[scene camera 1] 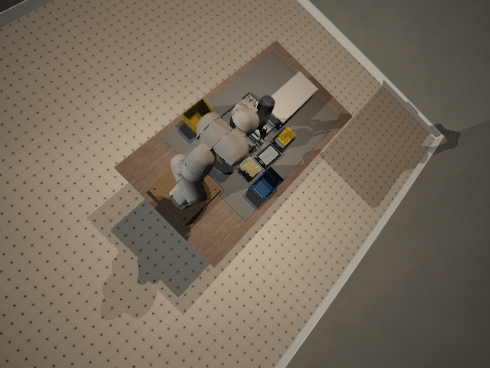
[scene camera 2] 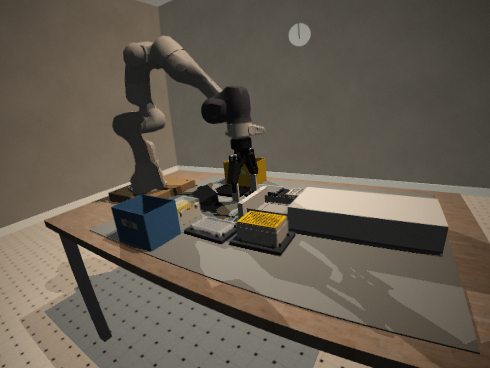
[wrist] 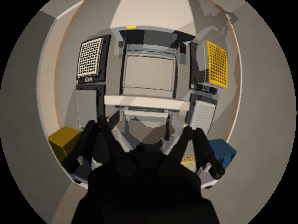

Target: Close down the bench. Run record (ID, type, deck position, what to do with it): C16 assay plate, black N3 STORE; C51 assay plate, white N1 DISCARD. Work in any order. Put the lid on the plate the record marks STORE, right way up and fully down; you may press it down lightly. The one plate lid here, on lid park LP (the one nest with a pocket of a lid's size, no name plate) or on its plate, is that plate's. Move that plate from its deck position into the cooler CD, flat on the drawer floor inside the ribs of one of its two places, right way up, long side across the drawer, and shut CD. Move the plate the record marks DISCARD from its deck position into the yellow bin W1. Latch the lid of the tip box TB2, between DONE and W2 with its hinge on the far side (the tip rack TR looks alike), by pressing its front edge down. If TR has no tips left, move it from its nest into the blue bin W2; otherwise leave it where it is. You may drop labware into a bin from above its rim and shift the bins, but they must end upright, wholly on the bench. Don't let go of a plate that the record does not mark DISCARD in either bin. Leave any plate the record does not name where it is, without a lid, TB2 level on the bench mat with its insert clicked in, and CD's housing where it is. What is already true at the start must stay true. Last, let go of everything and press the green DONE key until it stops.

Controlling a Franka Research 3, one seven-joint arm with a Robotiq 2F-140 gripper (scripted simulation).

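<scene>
Scene camera 2 shows the gripper (scene camera 2: 245, 195), a cooler CD (scene camera 2: 417, 223) and a blue bin W2 (scene camera 2: 134, 224). Scene camera 1 also shows the cooler CD (scene camera 1: 292, 96). Visible in the wrist view: a yellow bin W1 (wrist: 63, 141), a white assay plate (wrist: 88, 58) and again the gripper (wrist: 146, 116).
</scene>
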